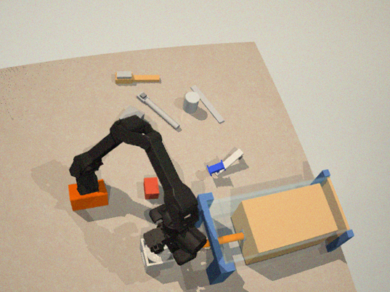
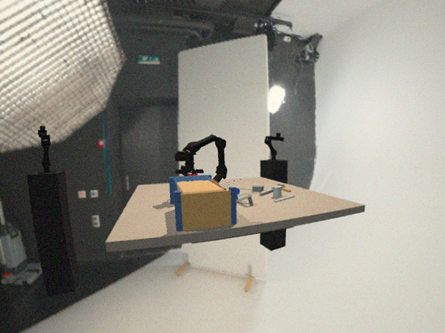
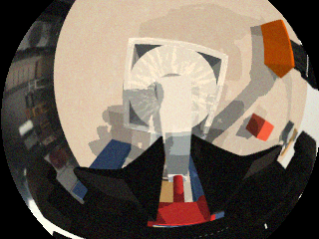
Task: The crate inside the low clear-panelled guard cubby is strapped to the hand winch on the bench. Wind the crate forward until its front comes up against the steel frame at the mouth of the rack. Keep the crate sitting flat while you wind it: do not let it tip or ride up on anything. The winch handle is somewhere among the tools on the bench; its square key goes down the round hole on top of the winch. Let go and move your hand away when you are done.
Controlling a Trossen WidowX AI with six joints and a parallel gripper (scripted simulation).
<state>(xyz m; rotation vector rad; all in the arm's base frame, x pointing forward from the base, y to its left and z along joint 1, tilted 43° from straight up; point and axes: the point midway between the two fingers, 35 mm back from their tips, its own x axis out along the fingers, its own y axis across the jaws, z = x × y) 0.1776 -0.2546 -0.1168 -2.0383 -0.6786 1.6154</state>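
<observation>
Now: the red-knobbed winch handle 20 mm above my gripper tip and 10 mm ahead of it. From my gripper tip the other things lie so: hand winch 60 mm below, 60 mm behind, 10 mm to the right; then blue steel frame 110 mm ahead, 30 mm to the right, 20 mm above; then red knob 50 mm ahead, 50 mm above, 10 mm to the left.
</observation>
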